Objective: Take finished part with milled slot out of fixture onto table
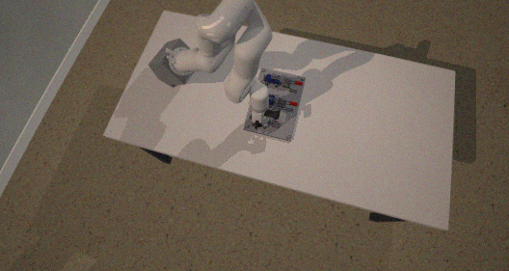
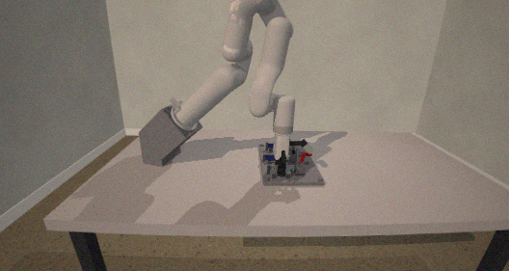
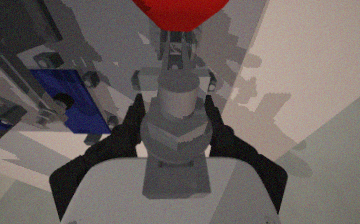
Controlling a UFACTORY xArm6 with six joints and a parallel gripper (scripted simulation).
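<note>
The grey fixture plate is 70 mm ahead of my hand, 100 mm to the left of it and 30 mm below it. From my hand the other things lie so: grey finished part (10 mm behind, 10 mm below).
</note>
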